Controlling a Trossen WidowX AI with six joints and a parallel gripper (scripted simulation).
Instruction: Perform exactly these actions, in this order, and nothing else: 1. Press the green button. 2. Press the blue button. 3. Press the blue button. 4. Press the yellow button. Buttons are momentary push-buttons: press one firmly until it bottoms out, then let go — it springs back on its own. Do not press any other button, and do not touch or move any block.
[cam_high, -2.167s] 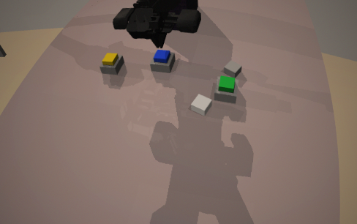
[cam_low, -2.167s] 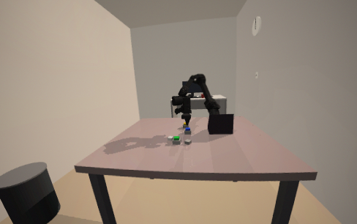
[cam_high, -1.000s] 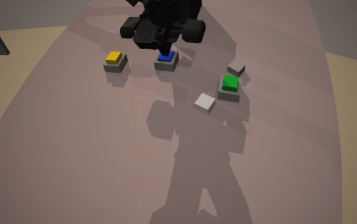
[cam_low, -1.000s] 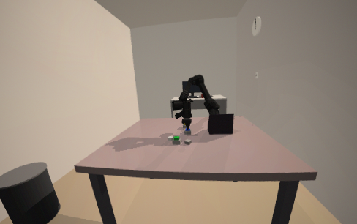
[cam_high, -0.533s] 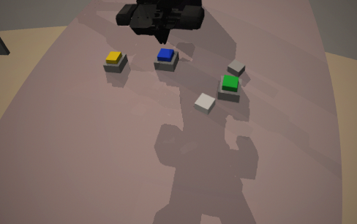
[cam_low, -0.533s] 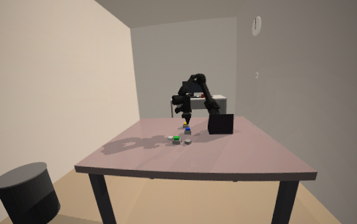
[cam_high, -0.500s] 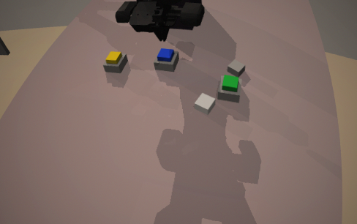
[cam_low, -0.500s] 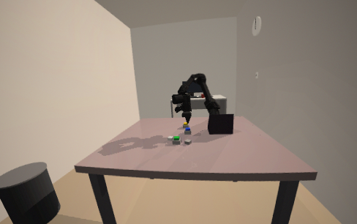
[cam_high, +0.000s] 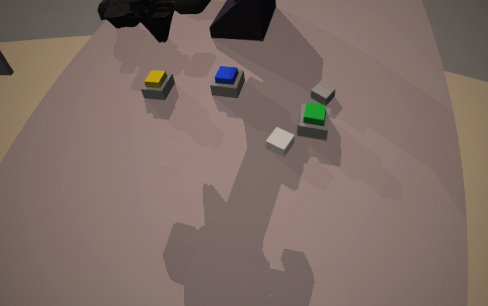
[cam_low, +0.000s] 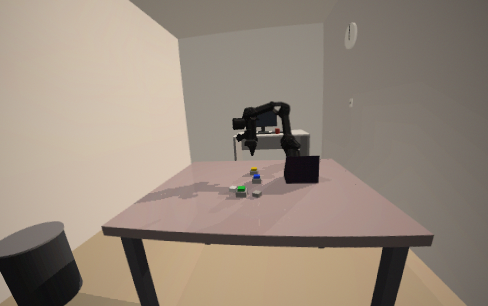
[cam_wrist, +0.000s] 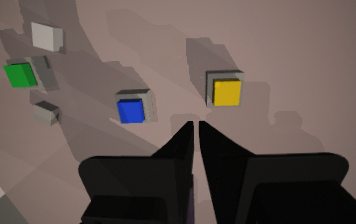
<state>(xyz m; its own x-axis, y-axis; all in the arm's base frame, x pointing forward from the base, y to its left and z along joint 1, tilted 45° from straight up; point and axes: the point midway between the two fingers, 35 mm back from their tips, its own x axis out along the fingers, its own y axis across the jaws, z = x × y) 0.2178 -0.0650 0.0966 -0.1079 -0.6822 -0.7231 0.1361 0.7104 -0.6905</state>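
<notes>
Now: gripper tip 10 mm past the yellow button, 40 mm to the left of it and 100 mm above it. From my gripper tip the other things lie so: white block: 110 mm ahead, 190 mm to the left, 120 mm below; then blue button: 20 mm behind, 90 mm to the left, 100 mm below; then green button: 70 mm ahead, 250 mm to the left, 100 mm below.
</notes>
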